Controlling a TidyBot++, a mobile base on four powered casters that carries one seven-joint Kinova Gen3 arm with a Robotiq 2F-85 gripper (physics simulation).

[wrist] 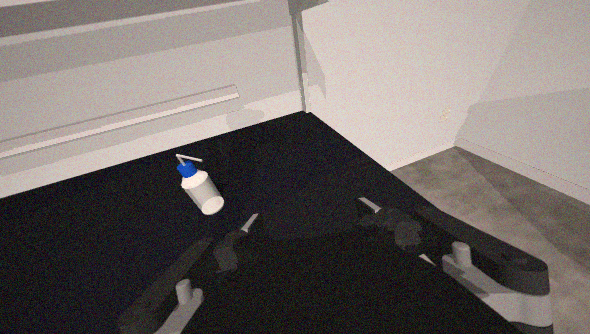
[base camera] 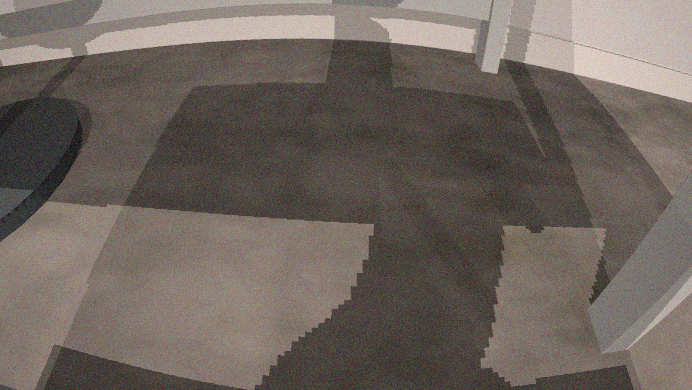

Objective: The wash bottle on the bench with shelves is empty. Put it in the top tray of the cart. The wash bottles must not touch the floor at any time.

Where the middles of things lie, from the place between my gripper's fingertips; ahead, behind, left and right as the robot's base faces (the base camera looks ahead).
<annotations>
I see the white wash bottle [wrist: 198, 185] 29 cm ahead of my hand, 18 cm to the left of it and 12 cm below it.
</annotations>
